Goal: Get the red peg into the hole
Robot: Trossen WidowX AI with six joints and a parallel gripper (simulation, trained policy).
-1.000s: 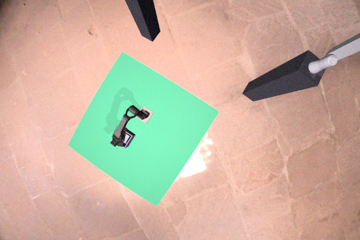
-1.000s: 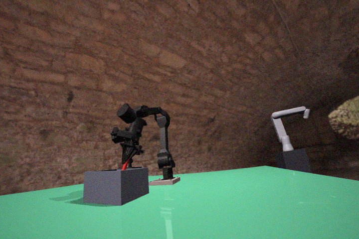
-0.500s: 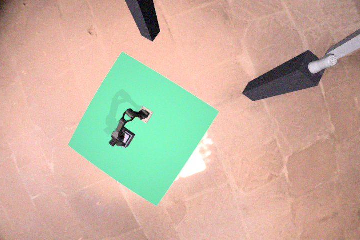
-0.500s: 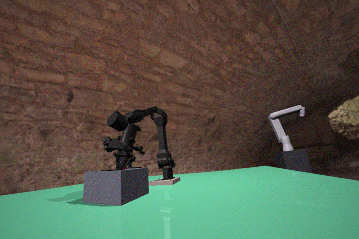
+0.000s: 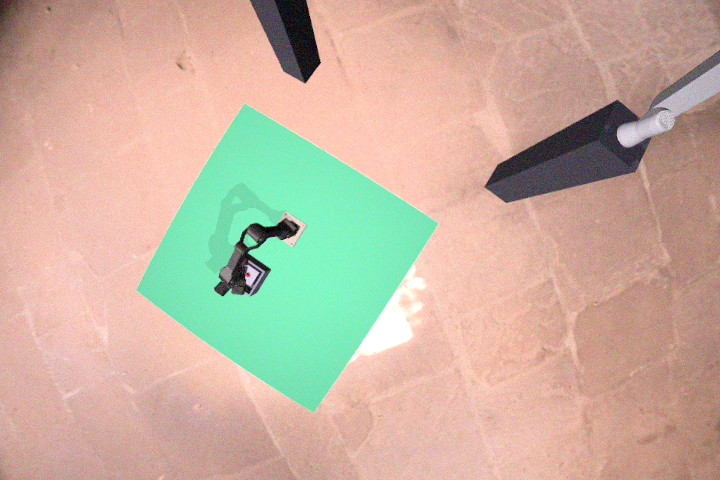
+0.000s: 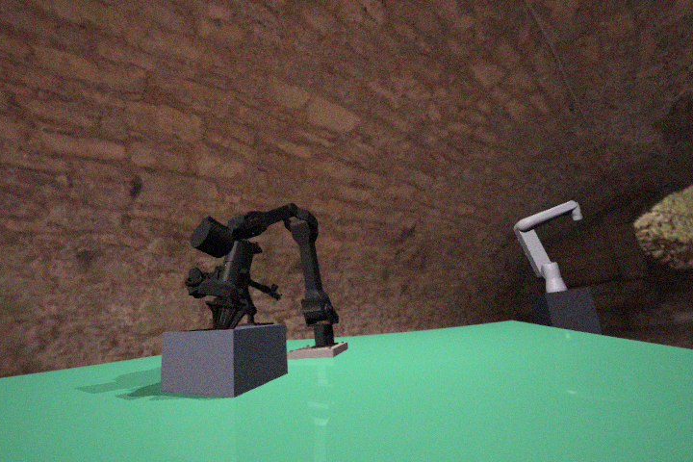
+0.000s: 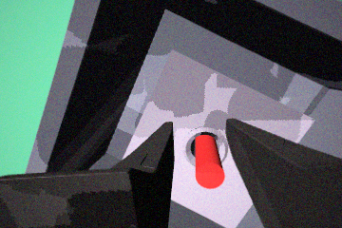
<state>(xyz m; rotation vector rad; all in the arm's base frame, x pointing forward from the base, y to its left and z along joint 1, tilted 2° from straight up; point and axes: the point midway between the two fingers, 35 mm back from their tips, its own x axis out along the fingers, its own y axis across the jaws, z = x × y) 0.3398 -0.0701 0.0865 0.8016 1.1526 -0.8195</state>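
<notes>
Now: the red peg 20 mm below my gripper tip, 10 mm to the left of it and 10 mm behind it. From my gripper tip the other things lie so: grey box 40 mm below, 10 mm to the left, 10 mm behind; plate 20 mm below, 10 mm to the left, 10 mm behind.
</notes>
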